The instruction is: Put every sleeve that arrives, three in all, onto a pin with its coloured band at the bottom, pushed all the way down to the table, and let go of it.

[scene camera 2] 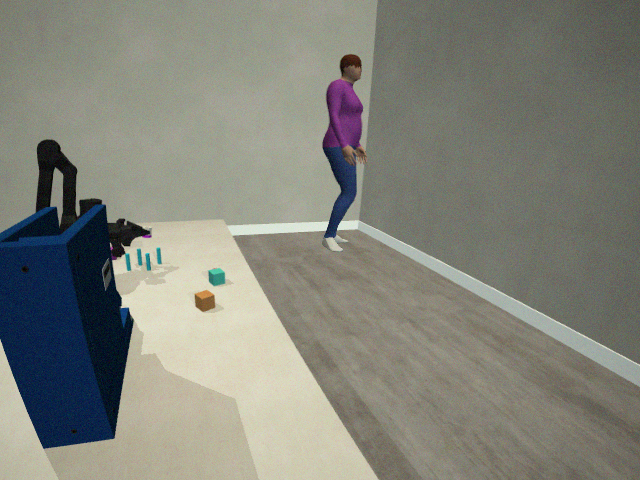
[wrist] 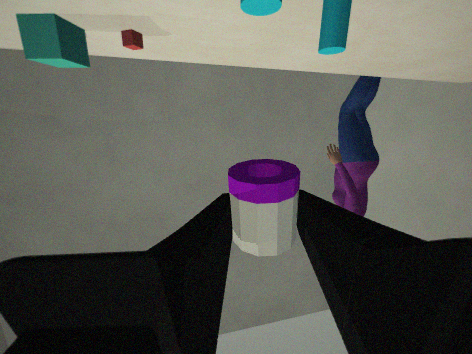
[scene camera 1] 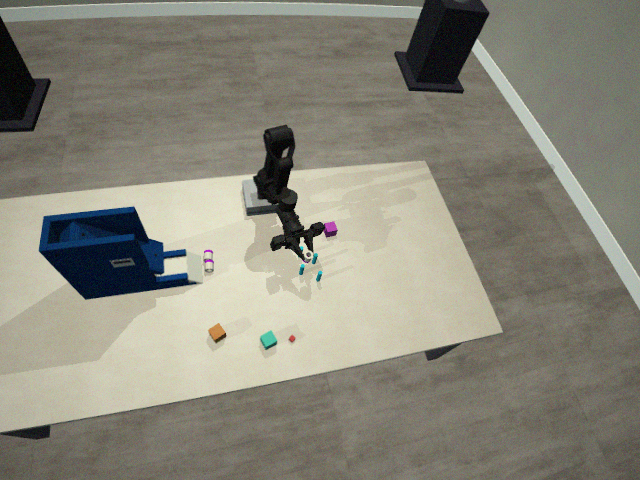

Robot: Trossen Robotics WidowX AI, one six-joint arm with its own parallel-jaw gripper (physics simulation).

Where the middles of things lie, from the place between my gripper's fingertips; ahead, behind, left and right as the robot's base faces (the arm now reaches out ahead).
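Blue feeder [scene camera 2: 70, 349]: 55 cm to the right of my hand, 3 cm behind it, 2 cm above it. Teal cube [wrist: 50, 39]: my gripper 12 cm above it, 14 cm to the left of it, 23 cm short of it.
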